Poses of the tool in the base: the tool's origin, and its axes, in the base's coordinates. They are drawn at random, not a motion.
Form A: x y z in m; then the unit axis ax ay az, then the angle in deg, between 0 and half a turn.
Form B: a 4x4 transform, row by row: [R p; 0 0 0 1], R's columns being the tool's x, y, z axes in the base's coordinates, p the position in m. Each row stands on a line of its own. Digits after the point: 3 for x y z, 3 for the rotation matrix.
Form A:
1: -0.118 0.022 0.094 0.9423 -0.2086 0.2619 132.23
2: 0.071 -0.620 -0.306 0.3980 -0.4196 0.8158 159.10
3: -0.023 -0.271 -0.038 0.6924 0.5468 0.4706 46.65
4: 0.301 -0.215 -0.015 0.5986 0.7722 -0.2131 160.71
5: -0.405 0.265 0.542 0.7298 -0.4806 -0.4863 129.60
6: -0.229 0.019 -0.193 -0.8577 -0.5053 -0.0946 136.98
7: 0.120 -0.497 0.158 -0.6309 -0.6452 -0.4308 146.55
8: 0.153 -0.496 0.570 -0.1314 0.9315 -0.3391 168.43
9: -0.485 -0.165 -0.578 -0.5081 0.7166 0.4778 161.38
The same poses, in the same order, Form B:
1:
0.813 -0.523 0.258 -0.118
-0.135 -0.599 -0.789 0.022
0.567 0.606 -0.557 0.094
0 0 0 1

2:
-0.628 -0.614 0.478 0.071
-0.032 -0.594 -0.804 -0.620
0.778 -0.520 0.353 -0.306
0 0 0 1

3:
0.837 -0.224 0.500 -0.023
0.461 0.780 -0.423 -0.271
-0.295 0.584 0.756 -0.038
0 0 0 1

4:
-0.247 0.969 0.007 0.301
0.828 0.215 -0.518 -0.215
-0.503 -0.122 -0.856 -0.015
0 0 0 1

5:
0.235 -0.200 -0.951 -0.405
-0.949 -0.259 -0.180 0.265
-0.211 0.945 -0.250 0.542
0 0 0 1

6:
0.542 0.815 -0.204 -0.229
0.686 -0.289 0.668 0.019
0.485 -0.502 -0.716 -0.193
0 0 0 1

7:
-0.104 0.984 0.143 0.120
0.509 -0.071 0.858 -0.497
0.854 0.162 -0.494 0.158
0 0 0 1

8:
-0.945 -0.174 0.275 0.153
-0.310 0.738 -0.599 -0.496
-0.099 -0.652 -0.752 0.570
0 0 0 1

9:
-0.445 -0.862 -0.244 -0.485
-0.557 0.053 0.829 -0.165
-0.702 0.505 -0.503 -0.578
0 0 0 1

